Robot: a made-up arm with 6 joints.
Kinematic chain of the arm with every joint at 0, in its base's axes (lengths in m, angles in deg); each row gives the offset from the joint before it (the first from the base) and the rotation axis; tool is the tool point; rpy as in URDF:
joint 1: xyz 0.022 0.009 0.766 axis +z
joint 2: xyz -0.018 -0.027 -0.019 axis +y
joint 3: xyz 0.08 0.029 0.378 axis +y
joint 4: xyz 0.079 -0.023 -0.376 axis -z
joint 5: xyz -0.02 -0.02 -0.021 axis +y
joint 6: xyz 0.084 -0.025 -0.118 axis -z
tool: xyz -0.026 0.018 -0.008 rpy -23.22 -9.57 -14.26
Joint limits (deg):
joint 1: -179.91..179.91
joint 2: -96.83..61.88
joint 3: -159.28..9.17
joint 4: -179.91..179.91
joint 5: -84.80..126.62
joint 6: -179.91..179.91
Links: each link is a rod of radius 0.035 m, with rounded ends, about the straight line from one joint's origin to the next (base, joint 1, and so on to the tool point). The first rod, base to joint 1, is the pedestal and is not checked.
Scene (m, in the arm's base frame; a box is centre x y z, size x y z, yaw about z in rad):
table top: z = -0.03
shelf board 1: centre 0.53 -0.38 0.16 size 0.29 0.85 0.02 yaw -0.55
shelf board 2: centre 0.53 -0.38 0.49 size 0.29 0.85 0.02 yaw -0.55
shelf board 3: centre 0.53 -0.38 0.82 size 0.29 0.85 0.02 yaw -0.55
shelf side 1: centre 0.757 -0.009 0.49 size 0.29 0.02 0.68 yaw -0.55
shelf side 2: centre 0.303 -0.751 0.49 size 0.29 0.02 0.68 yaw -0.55
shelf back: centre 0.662 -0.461 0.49 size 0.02 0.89 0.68 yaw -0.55
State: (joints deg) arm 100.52 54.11 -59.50 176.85 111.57 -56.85
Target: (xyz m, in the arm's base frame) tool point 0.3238 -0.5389 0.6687
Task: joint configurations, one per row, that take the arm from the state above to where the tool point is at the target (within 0.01 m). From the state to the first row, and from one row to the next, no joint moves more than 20 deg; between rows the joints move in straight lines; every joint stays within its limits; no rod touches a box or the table.
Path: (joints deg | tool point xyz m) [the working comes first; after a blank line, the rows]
Joints at the target: -64.06 41.27 -57.19 179.91 116.18 -48.40
Straight joint move there: touches shelf side 1.

1: 81.02 42.88 -51.29 164.84 114.58 -62.76 | 0.0337 0.5834 0.6098
2: 61.53 31.65 -43.08 152.83 117.59 -68.68 | 0.1725 0.5112 0.6826
3: 42.03 20.42 -34.87 140.82 120.60 -74.59 | 0.2622 0.4005 0.7414
4: 22.54 9.20 -26.66 128.81 123.61 -80.51 | 0.2944 0.2796 0.7838
5: 3.04 -2.03 -18.45 116.81 126.62 -86.42 | 0.2758 0.1756 0.8087
6: -16.37 6.15 -22.03 132.31 125.90 -76.59 | 0.3827 0.0490 0.7936
7: -35.77 14.33 -25.61 147.80 125.18 -66.76 | 0.4136 -0.1322 0.7643
8: -55.18 22.51 -29.19 163.30 124.47 -56.93 | 0.3449 -0.3185 0.7218
9: -74.59 30.69 -32.77 178.80 123.75 -47.10 | 0.1848 -0.4536 0.6687
10: -69.33 35.98 -44.98 179.36 119.96 -47.75 | 0.2503 -0.5029 0.6670
11: -64.06 41.27 -57.19 179.91 116.18 -48.40 | 0.3238 -0.5389 0.6686

